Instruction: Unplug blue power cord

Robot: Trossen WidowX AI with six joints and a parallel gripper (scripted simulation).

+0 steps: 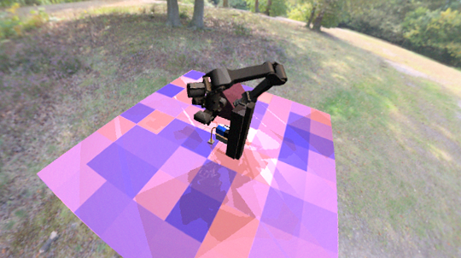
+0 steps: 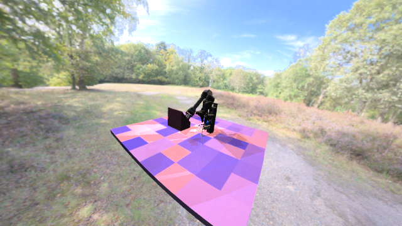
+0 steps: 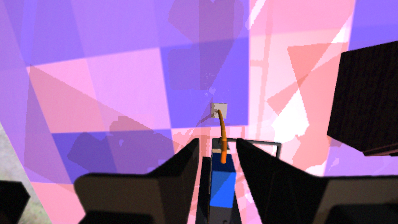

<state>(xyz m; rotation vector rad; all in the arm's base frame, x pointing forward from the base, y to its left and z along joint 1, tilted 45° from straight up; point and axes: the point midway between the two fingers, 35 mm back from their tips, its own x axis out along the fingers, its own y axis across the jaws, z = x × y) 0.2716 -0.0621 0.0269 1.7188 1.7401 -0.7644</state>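
Now: gripper tip 8 cm to the right of the blue plug, 1 cm past it and 1 cm above it. From my gripper tip the other things lie so: grey square (14 cm below, 1 cm behind).
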